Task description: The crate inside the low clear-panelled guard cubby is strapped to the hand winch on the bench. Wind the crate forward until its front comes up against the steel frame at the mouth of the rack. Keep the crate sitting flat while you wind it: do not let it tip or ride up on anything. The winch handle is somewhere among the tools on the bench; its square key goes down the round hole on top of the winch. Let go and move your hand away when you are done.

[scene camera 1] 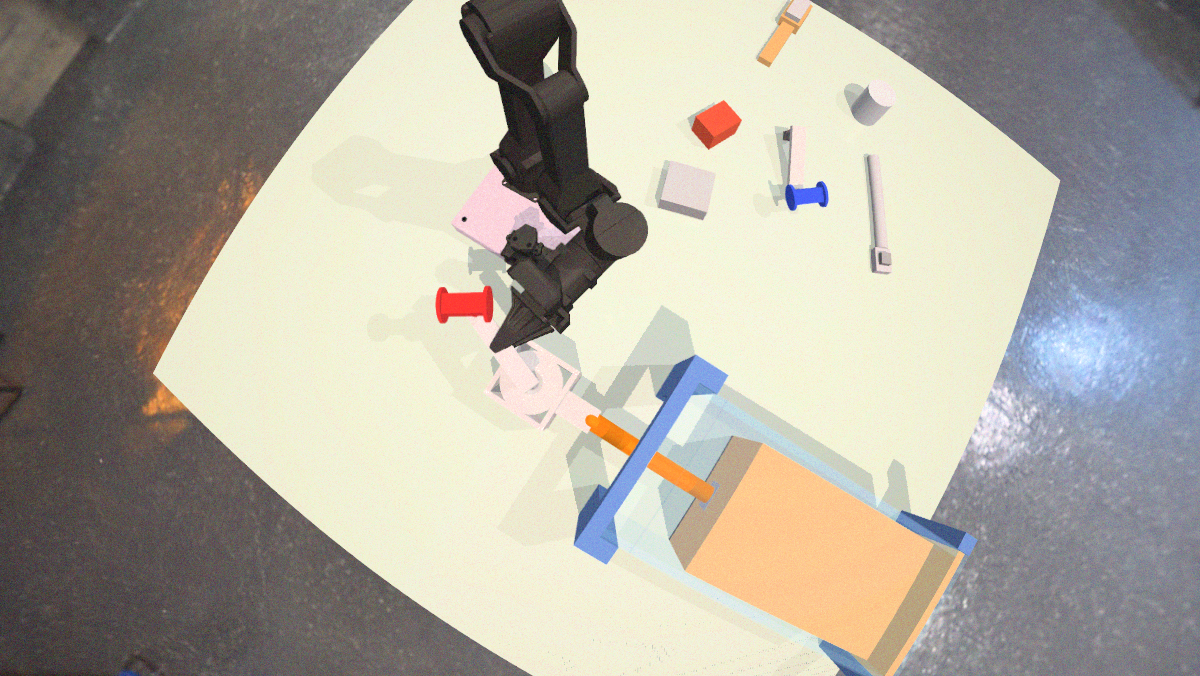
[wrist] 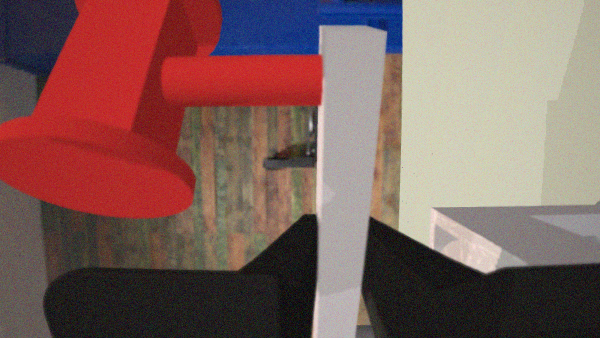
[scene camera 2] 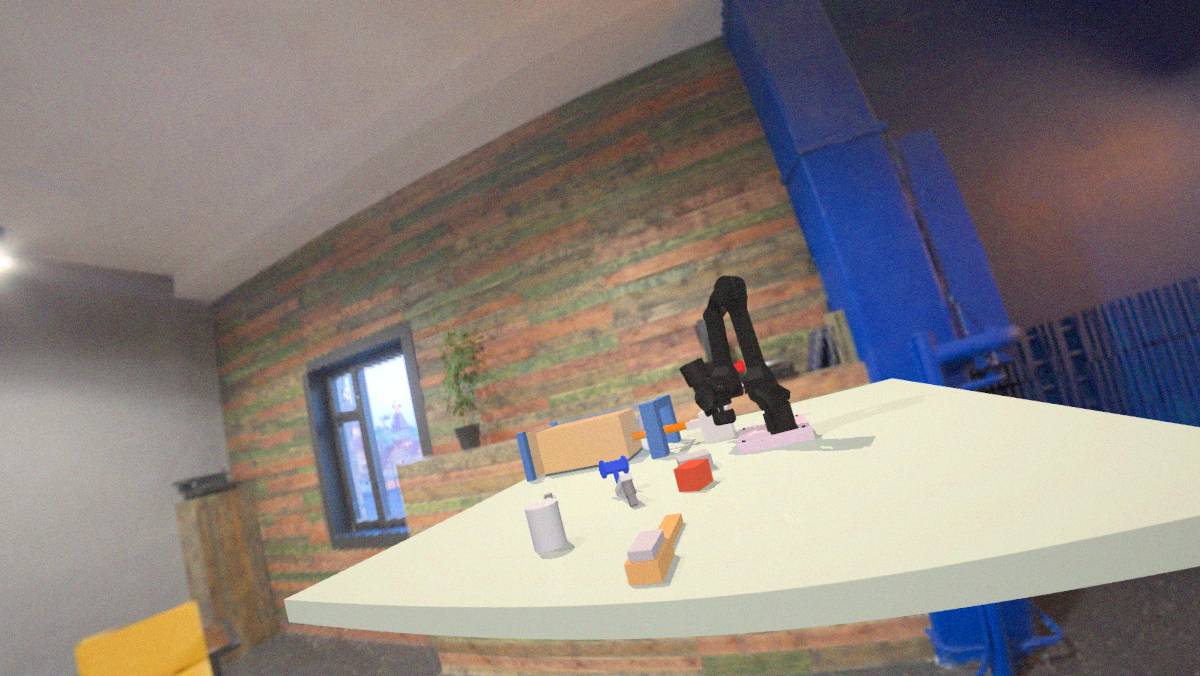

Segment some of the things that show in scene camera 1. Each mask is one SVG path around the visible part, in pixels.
My gripper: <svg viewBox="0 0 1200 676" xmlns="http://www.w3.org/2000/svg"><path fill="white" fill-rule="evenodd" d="M580 246L569 241L566 244L561 243L554 250L547 248L543 243L537 242L537 229L526 223L517 230L514 229L511 234L506 236L507 244L502 250L501 256L504 257L504 262L510 265L506 270L507 273L524 291L520 294L511 286L512 305L502 322L502 326L489 346L493 353L497 354L512 345L516 348L555 330L561 334L570 325L569 312L573 309L573 304L588 288L592 289L597 284L597 279L603 274L596 262Z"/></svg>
A grey block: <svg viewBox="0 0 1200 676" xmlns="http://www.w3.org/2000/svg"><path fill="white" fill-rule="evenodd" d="M671 160L658 208L704 220L711 201L710 197L716 173Z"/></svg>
A red block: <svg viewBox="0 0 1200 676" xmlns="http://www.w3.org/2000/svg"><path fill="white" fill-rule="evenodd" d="M725 101L717 103L712 108L695 116L692 131L708 150L731 135L733 136L741 124L741 118L737 116Z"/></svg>
